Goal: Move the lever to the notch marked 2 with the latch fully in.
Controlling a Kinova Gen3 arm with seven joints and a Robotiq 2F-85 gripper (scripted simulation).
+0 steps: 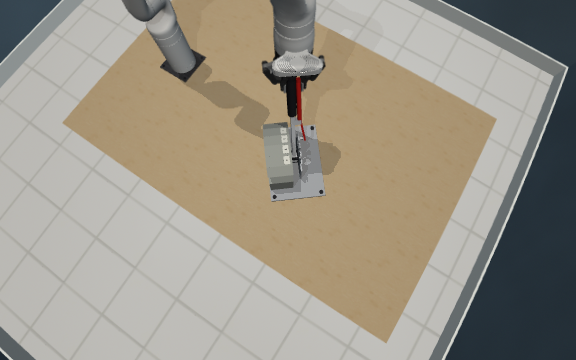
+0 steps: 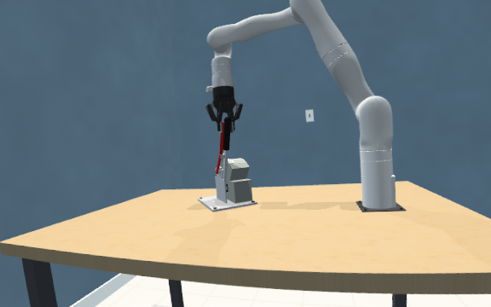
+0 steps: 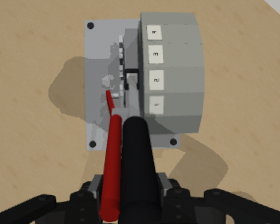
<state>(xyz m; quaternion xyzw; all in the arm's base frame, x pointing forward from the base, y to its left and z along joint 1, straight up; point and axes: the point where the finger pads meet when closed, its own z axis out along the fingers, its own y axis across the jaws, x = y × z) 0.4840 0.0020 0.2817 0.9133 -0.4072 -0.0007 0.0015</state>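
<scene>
My gripper is now 100 mm above the red bar, 40 mm short of it and 20 mm to the left of it.
</scene>
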